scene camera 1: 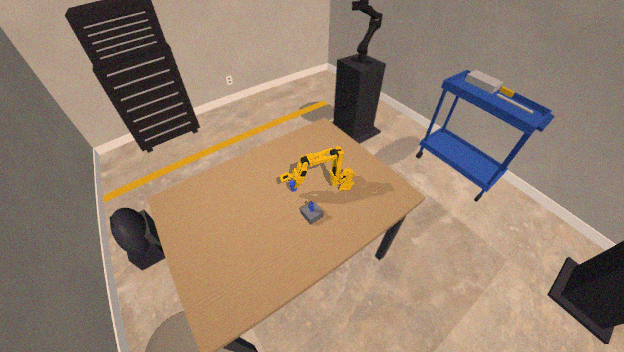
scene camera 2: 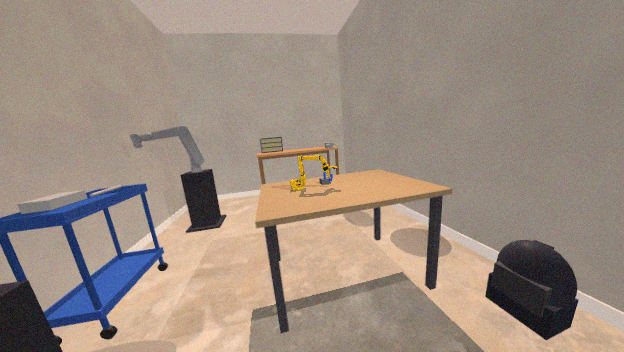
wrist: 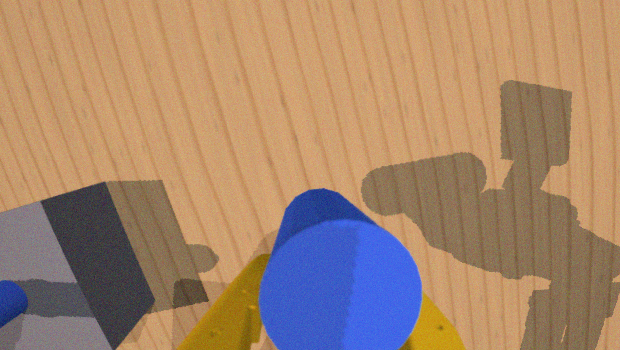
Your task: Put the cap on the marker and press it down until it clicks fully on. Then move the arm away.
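Seen in the pictures: hand, its tool point: (scene camera 1: pixel 294 187) (scene camera 2: pixel 329 176) (wrist: pixel 275 272); arm's base, origin of its link: (scene camera 1: pixel 339 184) (scene camera 2: pixel 299 188).
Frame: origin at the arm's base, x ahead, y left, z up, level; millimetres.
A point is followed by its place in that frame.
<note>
The blue cap (scene camera 1: pixel 293 186) @[z 88, x 235, y -68 mm] (scene camera 2: pixel 330 177) @[z 76, x 223, y -94 mm] (wrist: pixel 340 285) @[z 98, x 235, y -83 mm] is upright between the two yellow jaws, which press on its two sides. My gripper (scene camera 1: pixel 295 183) (wrist: pixel 341 305) is shut on it and holds it above the table. The lower ends of the jaws are partly hidden behind the cap in the wrist view. The blue marker (scene camera 1: pixel 312 205) @[z 89, x 227, y 73 mm] (wrist: pixel 11 301) @[z 46, x 224, y 57 mm] stands upright in a dark grey block (scene camera 1: pixel 311 214) @[z 39, x 239, y 82 mm] (scene camera 2: pixel 324 181) @[z 22, x 208, y 28 mm] (wrist: pixel 97 270) @[z 27, x 223, y 27 mm]. The block lies to the left of the cap in the wrist view. The cap and the marker are apart.
The wooden table (scene camera 1: pixel 225 250) @[z 0, x 636, y -4 mm] (scene camera 2: pixel 380 187) @[z 0, x 523, y -279 mm] bears the arm and the block. A blue cart (scene camera 1: pixel 465 150) (scene camera 2: pixel 75 215), a black pedestal (scene camera 1: pixel 357 97) with another arm, and a dark rounded object (scene camera 1: pixel 127 230) (scene camera 2: pixel 535 275) stand on the floor around it.
</note>
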